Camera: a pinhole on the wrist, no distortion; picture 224 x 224 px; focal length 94.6 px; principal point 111.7 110.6 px. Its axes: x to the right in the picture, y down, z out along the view. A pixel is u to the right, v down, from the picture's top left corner.
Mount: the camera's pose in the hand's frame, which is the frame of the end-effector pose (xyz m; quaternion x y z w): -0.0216 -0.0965 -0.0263 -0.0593 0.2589 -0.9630 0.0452
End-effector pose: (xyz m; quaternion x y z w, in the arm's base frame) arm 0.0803 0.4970 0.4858 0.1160 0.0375 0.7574 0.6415
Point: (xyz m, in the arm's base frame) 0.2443 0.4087 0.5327
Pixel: 198 82
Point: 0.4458 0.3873 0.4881
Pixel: 196 174
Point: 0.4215 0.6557 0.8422
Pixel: 91 101
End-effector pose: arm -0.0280 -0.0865 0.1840 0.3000 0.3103 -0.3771 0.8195
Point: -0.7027 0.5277 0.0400
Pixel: behind the camera
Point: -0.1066 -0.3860 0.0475
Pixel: 38 146
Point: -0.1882 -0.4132 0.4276
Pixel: 149 93
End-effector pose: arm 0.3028 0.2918 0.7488 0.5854 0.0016 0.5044 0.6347
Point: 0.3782 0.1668 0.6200
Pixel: 212 67
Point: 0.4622 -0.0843 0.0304
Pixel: outside the picture
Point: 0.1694 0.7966 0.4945
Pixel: behind the camera
